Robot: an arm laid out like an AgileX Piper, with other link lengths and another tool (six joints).
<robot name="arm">
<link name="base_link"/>
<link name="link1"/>
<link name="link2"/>
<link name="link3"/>
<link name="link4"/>
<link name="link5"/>
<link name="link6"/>
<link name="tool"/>
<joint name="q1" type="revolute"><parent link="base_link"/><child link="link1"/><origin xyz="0 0 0.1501"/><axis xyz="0 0 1"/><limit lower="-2.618" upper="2.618"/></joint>
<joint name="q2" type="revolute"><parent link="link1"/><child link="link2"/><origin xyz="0 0 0"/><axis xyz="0 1 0"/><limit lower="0" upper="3.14"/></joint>
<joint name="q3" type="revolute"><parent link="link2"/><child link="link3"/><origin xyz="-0.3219 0 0.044"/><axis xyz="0 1 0"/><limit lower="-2.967" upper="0"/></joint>
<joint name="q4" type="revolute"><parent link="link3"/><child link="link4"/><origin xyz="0.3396 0 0.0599"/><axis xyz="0.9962 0 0.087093"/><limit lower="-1.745" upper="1.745"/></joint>
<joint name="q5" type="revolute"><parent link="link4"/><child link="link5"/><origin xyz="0 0 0"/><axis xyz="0 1 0"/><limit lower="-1.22" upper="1.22"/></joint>
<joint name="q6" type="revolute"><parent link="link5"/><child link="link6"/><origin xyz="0.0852 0 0.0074"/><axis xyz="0.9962 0 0.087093"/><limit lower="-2.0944" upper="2.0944"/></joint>
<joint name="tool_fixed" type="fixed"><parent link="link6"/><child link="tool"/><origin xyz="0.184 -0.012 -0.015" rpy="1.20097 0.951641 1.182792"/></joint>
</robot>
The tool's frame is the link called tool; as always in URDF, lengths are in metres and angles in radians.
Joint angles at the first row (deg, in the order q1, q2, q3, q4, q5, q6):
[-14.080, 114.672, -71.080, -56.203, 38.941, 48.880]
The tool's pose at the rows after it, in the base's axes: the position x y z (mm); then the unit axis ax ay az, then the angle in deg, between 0 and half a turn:
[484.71 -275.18 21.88 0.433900 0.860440 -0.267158 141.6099]
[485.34 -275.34 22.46 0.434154 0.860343 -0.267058 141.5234]
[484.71 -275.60 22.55 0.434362 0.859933 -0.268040 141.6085]
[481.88 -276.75 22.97 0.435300 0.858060 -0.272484 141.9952]
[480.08 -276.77 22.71 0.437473 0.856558 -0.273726 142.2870]
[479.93 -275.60 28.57 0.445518 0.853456 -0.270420 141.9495]
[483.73 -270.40 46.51 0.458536 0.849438 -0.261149 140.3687]
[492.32 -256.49 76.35 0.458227 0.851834 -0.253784 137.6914]
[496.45 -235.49 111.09 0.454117 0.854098 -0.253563 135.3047]
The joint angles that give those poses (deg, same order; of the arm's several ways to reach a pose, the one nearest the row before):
[-14.080, 114.671, -71.081, -56.203, 38.511, 48.881]
[-14.081, 114.672, -71.174, -56.203, 38.511, 48.880]
[-14.081, 114.672, -71.173, -56.204, 38.656, 48.880]
[-14.081, 114.672, -71.174, -56.203, 39.314, 48.880]
[-14.080, 114.672, -71.175, -55.962, 39.671, 48.880]
[-14.081, 113.878, -71.174, -55.163, 39.894, 48.879]
[-13.698, 111.659, -71.173, -53.814, 40.106, 48.880]
[-11.952, 108.342, -71.175, -53.100, 40.965, 48.440]
[-9.024, 104.544, -71.175, -52.664, 43.642, 48.167]

